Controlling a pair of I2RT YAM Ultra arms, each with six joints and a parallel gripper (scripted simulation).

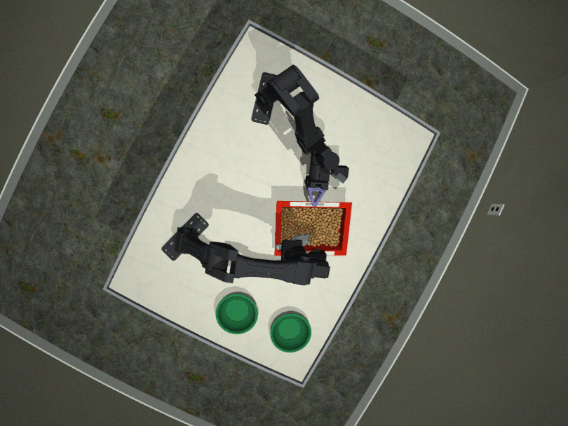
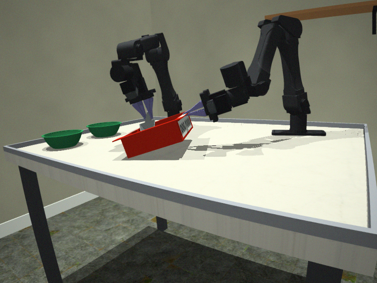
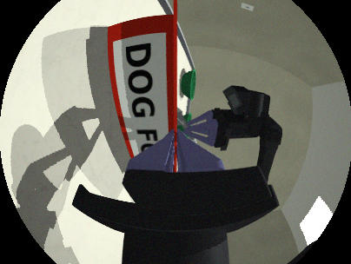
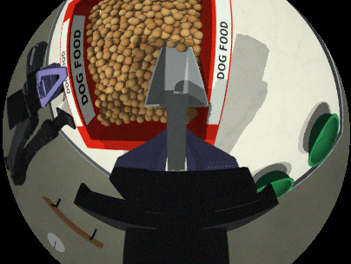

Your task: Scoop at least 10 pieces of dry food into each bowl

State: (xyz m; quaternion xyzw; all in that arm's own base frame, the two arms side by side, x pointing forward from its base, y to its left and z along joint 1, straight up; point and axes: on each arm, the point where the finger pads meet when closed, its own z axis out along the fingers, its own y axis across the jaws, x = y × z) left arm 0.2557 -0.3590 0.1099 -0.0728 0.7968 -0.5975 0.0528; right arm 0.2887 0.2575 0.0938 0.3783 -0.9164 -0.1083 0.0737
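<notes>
Now: right hand 30 mm short of the grey scoop, 30 mm above it and 20 mm to the right of it. Round my right hand: box (100 mm to the left, 50 mm ahead, 30 mm below).
</notes>
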